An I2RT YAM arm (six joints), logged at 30 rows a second.
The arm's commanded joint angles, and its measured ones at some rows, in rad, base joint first. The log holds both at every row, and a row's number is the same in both.
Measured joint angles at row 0:
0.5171 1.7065 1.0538 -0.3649 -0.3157 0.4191
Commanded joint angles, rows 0 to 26:
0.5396 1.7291 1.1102 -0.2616 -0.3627 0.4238
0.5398 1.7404 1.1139 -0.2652 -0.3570 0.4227
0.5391 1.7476 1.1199 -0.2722 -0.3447 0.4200
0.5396 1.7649 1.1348 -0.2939 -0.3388 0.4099
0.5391 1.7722 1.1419 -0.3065 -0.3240 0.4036
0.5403 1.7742 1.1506 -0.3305 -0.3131 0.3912
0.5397 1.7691 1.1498 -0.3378 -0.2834 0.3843
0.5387 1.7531 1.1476 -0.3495 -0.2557 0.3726
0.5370 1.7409 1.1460 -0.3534 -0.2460 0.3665
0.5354 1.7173 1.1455 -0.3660 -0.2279 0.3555
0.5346 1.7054 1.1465 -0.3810 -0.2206 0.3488
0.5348 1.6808 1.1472 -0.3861 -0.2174 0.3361
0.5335 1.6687 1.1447 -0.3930 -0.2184 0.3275
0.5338 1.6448 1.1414 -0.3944 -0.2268 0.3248
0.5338 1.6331 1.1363 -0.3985 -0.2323 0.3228
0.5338 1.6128 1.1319 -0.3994 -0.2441 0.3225
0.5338 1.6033 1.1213 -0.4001 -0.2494 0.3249
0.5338 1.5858 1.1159 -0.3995 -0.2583 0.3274
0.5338 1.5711 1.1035 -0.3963 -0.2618 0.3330
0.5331 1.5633 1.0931 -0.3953 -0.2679 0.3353
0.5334 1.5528 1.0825 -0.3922 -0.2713 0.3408
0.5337 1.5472 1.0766 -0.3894 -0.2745 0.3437
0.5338 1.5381 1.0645 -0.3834 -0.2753 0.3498
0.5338 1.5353 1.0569 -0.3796 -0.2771 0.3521
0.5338 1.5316 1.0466 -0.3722 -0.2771 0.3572
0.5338 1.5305 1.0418 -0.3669 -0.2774 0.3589
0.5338 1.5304 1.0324 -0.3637 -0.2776 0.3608
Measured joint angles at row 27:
0.5335 1.5562 1.0607 -0.3885 -0.2665 0.3489
